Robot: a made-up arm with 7 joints.
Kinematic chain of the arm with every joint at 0, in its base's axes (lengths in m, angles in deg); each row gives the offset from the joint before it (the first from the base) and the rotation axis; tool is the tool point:
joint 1: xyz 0 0 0.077 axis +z
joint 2: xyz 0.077 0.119 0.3 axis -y
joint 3: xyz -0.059 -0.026 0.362 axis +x
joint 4: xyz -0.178 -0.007 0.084 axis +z
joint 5: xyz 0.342 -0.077 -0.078 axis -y
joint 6: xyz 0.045 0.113 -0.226 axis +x
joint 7: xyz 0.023 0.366 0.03 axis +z
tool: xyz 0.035 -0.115 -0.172
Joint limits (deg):
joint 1: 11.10..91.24
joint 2: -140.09..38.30
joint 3: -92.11..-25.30
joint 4: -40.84..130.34
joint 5: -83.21..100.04
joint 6: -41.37..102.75
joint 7: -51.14..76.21
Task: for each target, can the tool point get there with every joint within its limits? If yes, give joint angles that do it. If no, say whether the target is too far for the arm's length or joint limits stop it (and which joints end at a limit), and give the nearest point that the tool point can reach.
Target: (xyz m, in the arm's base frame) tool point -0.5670 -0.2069 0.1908
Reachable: yes | joints 68.95 -14.38 -60.43 77.11 61.19 8.70 31.69
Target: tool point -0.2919 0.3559 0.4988
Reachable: yes | joints 61.29 7.69 -57.82 22.20 27.44 78.71 53.31
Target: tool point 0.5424 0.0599 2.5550
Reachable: no: too far | nearest point 0.2859 0.0906 1.4079 | short by 1.176 m
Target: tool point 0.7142 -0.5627 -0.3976
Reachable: no: joint limits stop it (at a limit: joint 1, joint 4, joint 6, joint 7) | nearest point 0.5668 -0.3148 -0.2520 | short by 0.323 m
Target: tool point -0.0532 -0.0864 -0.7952
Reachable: no: joint limits stop it (at a limit: joint 1, joint 2, joint 6, joint 7) | nearest point -0.0623 0.0189 -0.6061 | short by 0.217 m
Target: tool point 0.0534 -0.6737 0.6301
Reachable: yes | joints 74.93 -14.78 -86.04 108.19 -17.12 10.21 64.26
